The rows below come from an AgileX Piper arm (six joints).
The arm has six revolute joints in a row. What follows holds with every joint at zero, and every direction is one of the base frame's.
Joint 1 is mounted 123 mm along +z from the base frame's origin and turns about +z.
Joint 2 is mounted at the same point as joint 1 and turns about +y.
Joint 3 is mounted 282.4 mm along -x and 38.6 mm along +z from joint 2 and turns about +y.
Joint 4 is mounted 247.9 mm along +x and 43.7 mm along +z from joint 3 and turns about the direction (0.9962, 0, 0.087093).
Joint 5 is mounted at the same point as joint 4 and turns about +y.
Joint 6 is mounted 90.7 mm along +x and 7.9 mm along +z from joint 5 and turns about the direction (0.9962, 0, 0.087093).
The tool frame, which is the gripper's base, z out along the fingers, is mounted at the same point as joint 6; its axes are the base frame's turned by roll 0, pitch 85.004 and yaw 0 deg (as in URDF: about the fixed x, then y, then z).
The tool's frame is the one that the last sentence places.
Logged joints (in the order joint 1, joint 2, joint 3, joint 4, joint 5, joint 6), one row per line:
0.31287 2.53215 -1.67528 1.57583 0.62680 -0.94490
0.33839 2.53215 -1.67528 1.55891 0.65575 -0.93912
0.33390 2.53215 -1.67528 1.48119 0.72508 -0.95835
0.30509 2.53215 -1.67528 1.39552 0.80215 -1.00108
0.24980 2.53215 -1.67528 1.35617 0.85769 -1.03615
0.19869 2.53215 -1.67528 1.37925 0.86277 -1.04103
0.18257 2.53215 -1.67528 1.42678 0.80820 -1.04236
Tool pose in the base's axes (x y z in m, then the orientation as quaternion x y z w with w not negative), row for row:
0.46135 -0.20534 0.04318 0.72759 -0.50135 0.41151 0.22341
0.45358 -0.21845 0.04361 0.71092 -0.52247 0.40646 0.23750
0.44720 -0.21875 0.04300 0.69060 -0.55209 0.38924 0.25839
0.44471 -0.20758 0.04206 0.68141 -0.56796 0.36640 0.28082
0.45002 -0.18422 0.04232 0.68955 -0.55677 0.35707 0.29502
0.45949 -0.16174 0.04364 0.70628 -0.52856 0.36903 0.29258
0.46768 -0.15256 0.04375 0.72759 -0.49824 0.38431 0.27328
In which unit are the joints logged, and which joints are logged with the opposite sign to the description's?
The joints are logged in radians. Opposite sign: joint 1, joint 4.
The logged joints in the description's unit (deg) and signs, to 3 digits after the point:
-17.926 145.082 -95.986 -90.288 35.913 -54.139
-19.388 145.082 -95.986 -89.319 37.572 -53.808
-19.131 145.082 -95.986 -84.866 41.544 -54.909
-17.480 145.082 -95.986 -79.957 45.960 -57.358
-14.312 145.082 -95.986 -77.703 49.142 -59.367
-11.384 145.082 -95.986 -79.025 49.433 -59.647
-10.460 145.082 -95.986 -81.748 46.306 -59.723

